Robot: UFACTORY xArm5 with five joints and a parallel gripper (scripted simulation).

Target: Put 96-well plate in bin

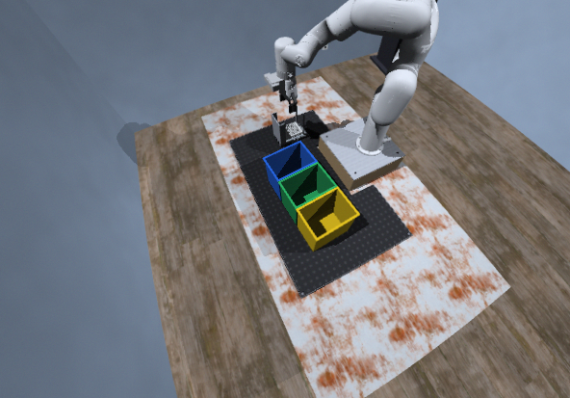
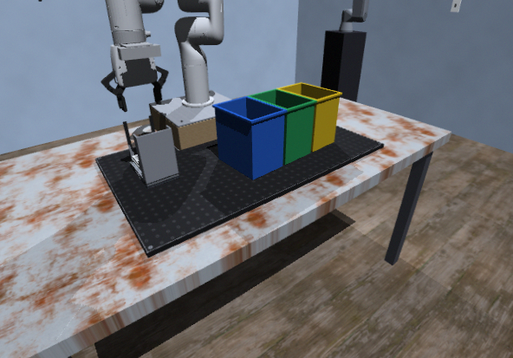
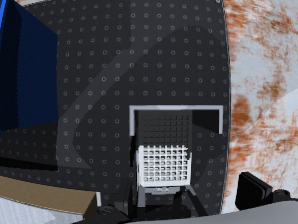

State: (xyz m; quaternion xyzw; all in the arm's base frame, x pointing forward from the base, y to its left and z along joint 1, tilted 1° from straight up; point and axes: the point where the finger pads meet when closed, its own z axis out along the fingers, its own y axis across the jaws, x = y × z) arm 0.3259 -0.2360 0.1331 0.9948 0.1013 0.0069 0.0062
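My hand is 18 cm above the white 96-well plate. Also, from my hand: blue bin: 28 cm to the left, 13 cm below, 7 cm ahead; then green bin: 41 cm to the left, 13 cm below, 3 cm ahead; then yellow bin: 53 cm to the left, 13 cm below.
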